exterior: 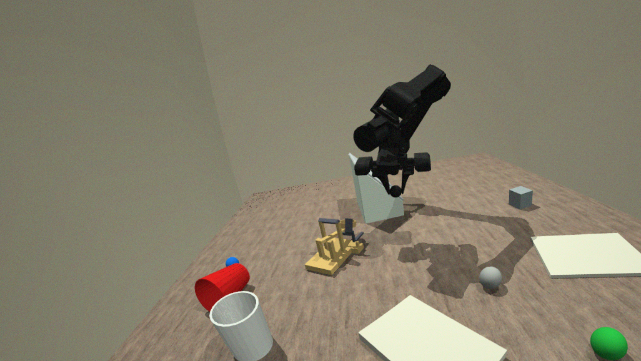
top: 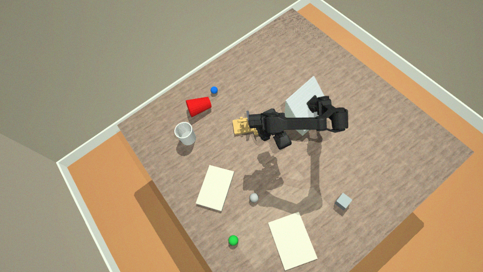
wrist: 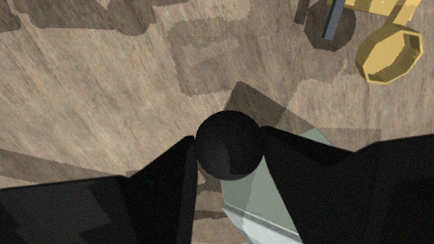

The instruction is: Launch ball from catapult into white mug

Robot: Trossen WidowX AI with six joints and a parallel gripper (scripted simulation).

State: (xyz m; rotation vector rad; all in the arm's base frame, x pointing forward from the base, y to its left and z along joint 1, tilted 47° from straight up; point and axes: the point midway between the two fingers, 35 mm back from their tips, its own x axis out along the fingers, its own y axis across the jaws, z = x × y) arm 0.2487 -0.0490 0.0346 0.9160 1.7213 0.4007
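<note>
Right now my gripper tip is 16 cm to the left of the wooden catapult, 8 cm above it and 1 cm short of it. The rest, counted from my gripper tip: grey cube: 41 cm to the left, 11 cm below, 1 cm ahead; then black ball: 1 cm above; then grey ball: 28 cm ahead, 11 cm to the left, 11 cm below.
</note>
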